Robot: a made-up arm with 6 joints.
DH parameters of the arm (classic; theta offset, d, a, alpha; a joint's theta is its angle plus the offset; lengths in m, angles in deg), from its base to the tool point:
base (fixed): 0 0 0 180
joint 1: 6.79 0 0.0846 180
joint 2: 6.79 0.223 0.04 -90
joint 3: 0 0.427 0.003 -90
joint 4: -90 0.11 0.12 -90
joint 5: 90 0.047 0.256 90
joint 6: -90 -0.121 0.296 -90
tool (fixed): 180 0.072 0 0
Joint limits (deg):
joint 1: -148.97..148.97
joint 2: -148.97..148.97
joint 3: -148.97..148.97
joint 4: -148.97..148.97
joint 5: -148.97..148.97
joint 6: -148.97..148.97
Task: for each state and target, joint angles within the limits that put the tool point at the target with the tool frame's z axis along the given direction. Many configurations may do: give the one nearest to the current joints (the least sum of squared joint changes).
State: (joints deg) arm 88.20 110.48 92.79 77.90 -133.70 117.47
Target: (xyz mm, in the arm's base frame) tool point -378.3 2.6 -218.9 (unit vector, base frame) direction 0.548 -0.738 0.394
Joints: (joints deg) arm 78.09 80.96 91.23 94.60 -145.70 127.39
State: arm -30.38 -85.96 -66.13 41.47 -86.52 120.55
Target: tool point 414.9 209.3 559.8 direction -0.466 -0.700 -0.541
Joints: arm -67.32 -58.43 -36.35 94.31 -82.29 137.44
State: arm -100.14 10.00 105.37 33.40 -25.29 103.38
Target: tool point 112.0 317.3 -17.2 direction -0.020 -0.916 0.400
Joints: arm -63.75 -15.46 116.00 79.73 -11.22 144.85
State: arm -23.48 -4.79 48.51 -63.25 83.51 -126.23
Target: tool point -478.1 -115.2 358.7 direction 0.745 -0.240 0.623
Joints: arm -51.66 35.87 78.20 -40.98 118.16 -80.74
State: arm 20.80 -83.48 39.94 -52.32 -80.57 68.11
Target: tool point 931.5 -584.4 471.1 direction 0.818 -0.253 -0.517
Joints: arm 26.12 -85.87 105.57 -17.32 -83.98 48.39
